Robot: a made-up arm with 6 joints.
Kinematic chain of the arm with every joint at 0, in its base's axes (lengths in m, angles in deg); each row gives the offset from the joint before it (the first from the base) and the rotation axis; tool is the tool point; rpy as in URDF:
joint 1: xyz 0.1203 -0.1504 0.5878 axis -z
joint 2: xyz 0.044 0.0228 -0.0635 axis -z
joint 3: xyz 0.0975 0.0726 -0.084 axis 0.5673 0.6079 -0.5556
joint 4: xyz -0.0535 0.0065 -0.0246 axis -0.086 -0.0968 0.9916
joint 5: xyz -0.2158 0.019 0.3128 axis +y
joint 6: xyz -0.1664 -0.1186 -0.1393 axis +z
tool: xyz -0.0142 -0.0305 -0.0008 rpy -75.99 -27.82 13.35
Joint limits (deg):
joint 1: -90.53..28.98
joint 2: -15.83..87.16
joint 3: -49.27..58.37
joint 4: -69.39..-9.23
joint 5: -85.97..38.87
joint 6: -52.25..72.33
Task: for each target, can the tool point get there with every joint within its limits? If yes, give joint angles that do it. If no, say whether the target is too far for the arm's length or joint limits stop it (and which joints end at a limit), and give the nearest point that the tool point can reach.
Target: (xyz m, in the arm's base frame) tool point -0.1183 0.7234 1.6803
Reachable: no: too far | nearest point 0.0283 0.1863 1.0007 | short by 0.879 m
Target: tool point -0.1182 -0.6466 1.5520
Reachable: no: too far | nearest point -0.0448 -0.3247 0.9666 | short by 0.672 m
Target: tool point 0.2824 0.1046 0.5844
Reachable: yes | joints 8.93 56.52 13.38 -53.57 -44.81 8.89
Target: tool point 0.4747 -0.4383 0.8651
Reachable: no: joint limits stop it (at a limit: joint 1, joint 2, joint 4, joint 6) | nearest point 0.4318 -0.3703 0.8716 | short by 0.081 m
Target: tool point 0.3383 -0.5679 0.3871
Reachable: no: joint limits stop it (at a limit: joint 1, joint 2, joint 3, joint 6) | nearest point 0.2959 -0.5266 0.4266 | short by 0.071 m
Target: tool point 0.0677 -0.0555 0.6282
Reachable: yes | joints 12.89 4.89 47.73 -14.78 -55.71 42.43
